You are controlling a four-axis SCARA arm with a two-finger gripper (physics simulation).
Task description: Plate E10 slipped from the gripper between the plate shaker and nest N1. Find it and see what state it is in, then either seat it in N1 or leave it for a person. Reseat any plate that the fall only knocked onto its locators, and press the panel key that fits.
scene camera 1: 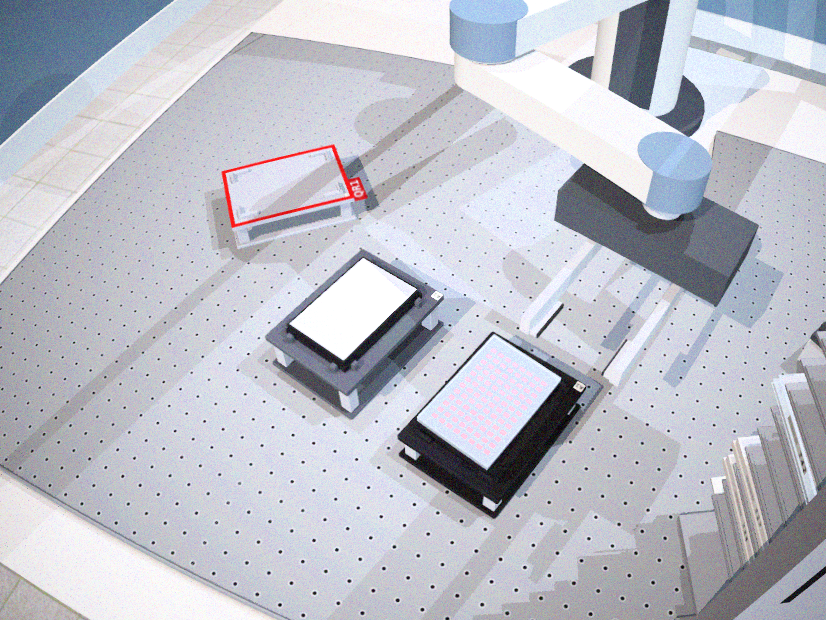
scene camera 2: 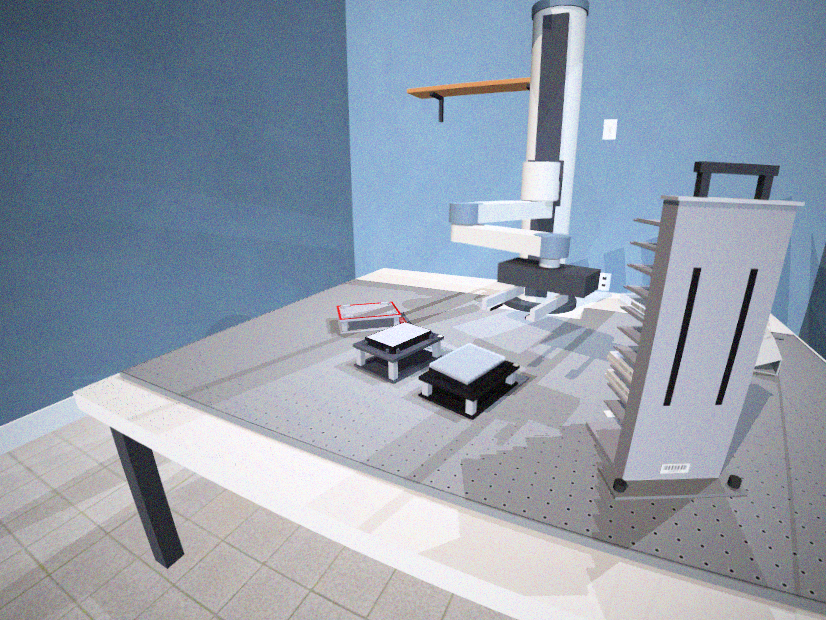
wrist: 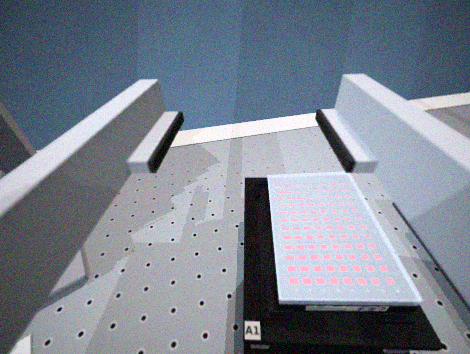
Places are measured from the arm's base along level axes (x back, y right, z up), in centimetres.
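Pixels of known places: gripper, between the fingertips: (scene camera 1: 569, 351) (scene camera 2: 507, 309) (wrist: 248, 98); arm's base, origin of its link: (scene camera 1: 631, 100) (scene camera 2: 538, 302).
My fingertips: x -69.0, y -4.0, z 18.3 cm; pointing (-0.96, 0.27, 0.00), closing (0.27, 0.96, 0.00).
Ahead of a thing's pixels: the offset from my fingertips to its middle. "*": to the spot under its first point.
A plate with pink wells @[dx +0.1, dy +6.5, dz -11.2 cm] (scene camera 1: 490, 400) (scene camera 2: 467, 363) (wrist: 330, 240) lies wells up on a black station @[dx -0.1, dy +5.9, dz -14.6 cm] (scene camera 1: 533, 443) (scene camera 2: 452, 388) (wrist: 257, 280) tagged A1. It sits off to one side, leaving a black strip bare; whether it is slightly tilted I cannot tell. A white-topped black block @[dx +5.2, dy +23.9, dz -11.0 cm] (scene camera 1: 356, 308) (scene camera 2: 398, 335) sits on a grey station @[* dx -0.1, dy +30.3, dz -11.7 cm] (scene camera 1: 280, 333) (scene camera 2: 360, 345). No E10 or N1 label is readable. My gripper (scene camera 1: 572, 352) (scene camera 2: 512, 312) (wrist: 248, 98) is open and empty, its fingers wide apart, above the board behind the black station. The panel keys do not show.
A red-rimmed tray @[dx +23.1, dy +43.2, dz -14.8 cm] (scene camera 1: 283, 156) (scene camera 2: 368, 319) marked QRT stands behind the grey station. A tall grey rack @[dx -8.1, dy -25.2, dz +3.4 cm] (scene camera 2: 707, 333) with many projecting shelves stands at the right; its shelves also show at the lower right of scene camera 1. A wall shelf (scene camera 2: 470, 87) hangs at the back.
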